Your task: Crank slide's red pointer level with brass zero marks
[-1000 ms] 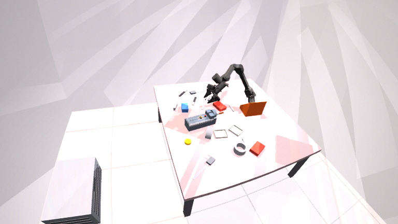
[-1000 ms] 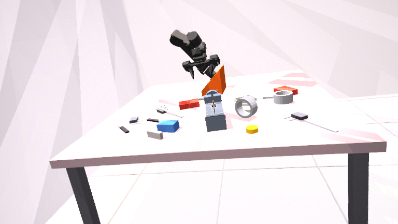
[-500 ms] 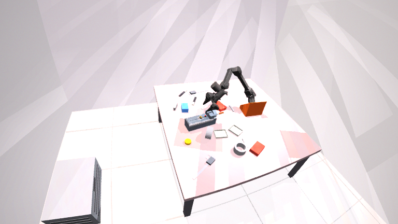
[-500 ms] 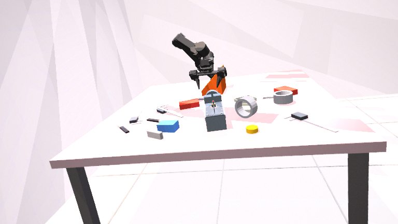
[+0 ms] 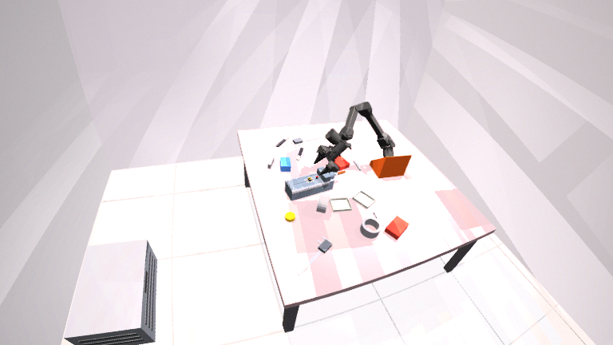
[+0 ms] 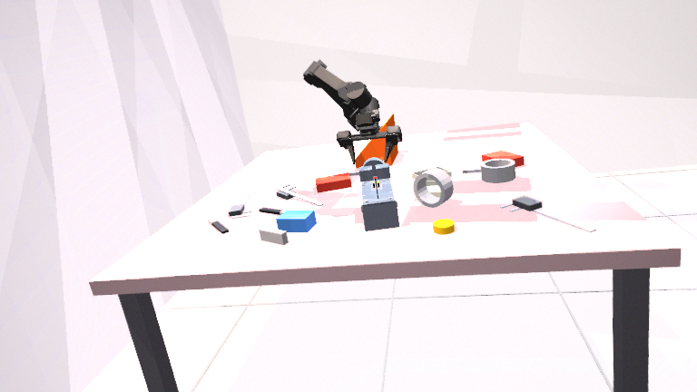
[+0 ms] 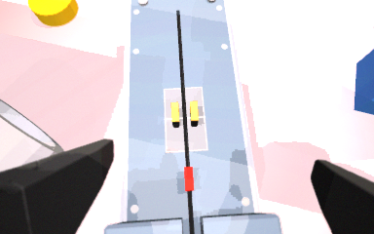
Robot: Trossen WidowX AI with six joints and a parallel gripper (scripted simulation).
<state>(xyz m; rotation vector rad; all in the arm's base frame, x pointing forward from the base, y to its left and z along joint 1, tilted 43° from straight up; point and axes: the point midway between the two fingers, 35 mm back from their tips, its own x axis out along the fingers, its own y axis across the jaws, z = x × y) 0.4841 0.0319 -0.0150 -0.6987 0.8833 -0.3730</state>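
Right now the red pointer is 10 mm to the left of my gripper tip and 50 mm below it. Round my gripper tip: orange handle 150 mm behind, 20 mm to the left, 40 mm below; yellow disc 200 mm ahead, 190 mm to the left, 130 mm below; blue block 110 mm ahead, 210 mm to the right, 120 mm below.
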